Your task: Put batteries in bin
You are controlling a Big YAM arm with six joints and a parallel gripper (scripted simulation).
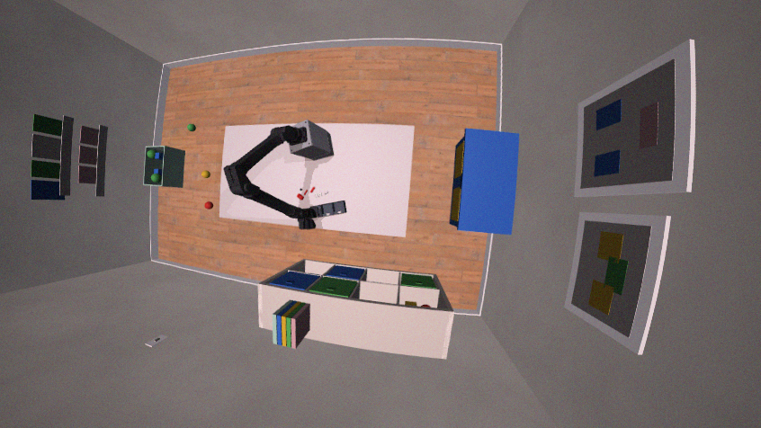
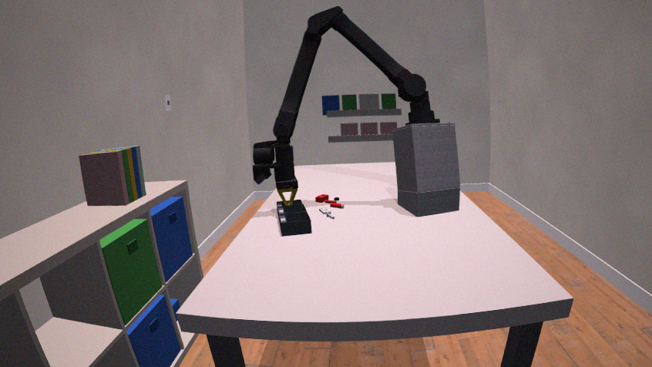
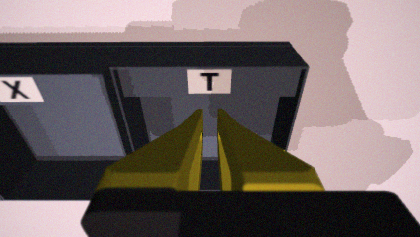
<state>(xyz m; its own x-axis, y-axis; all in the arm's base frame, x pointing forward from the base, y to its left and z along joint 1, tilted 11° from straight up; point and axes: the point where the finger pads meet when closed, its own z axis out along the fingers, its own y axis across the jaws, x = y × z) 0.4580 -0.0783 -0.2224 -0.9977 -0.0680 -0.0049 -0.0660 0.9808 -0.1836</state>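
Now: the three-compartment bin 10 mm behind my hand, 80 mm to the left of it and 10 mm below it. The rest, counted from my hand: red nine-volt battery (130 mm behind, 130 mm to the right, 20 mm below); then grey bolt (130 mm behind, 80 mm to the left, 20 mm below); then white domino (120 mm behind, 10 mm to the left, 20 mm below).
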